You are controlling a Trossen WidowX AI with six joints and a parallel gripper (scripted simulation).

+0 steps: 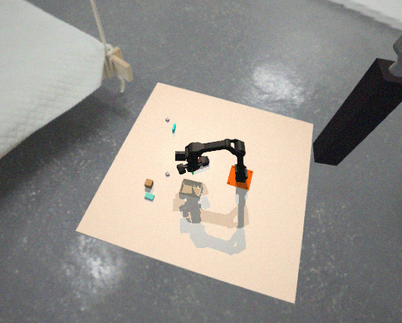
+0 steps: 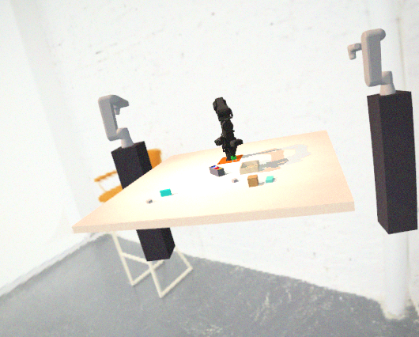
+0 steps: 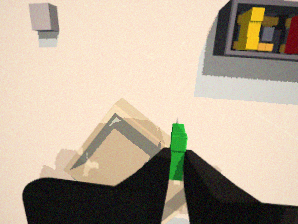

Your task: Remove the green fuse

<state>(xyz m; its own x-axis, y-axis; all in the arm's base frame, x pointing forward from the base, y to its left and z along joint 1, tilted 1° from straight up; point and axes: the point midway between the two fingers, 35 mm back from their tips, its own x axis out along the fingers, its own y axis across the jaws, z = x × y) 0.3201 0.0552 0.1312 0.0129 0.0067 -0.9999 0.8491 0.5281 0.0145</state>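
Now: gripper tip 90 mm above the tray, 80 mm to the right of it and 10 mm past it. From my gripper tip the other things lie so: brown block: 260 mm ahead, 100 mm to the left, 70 mm below; green fuse: 10 mm below.
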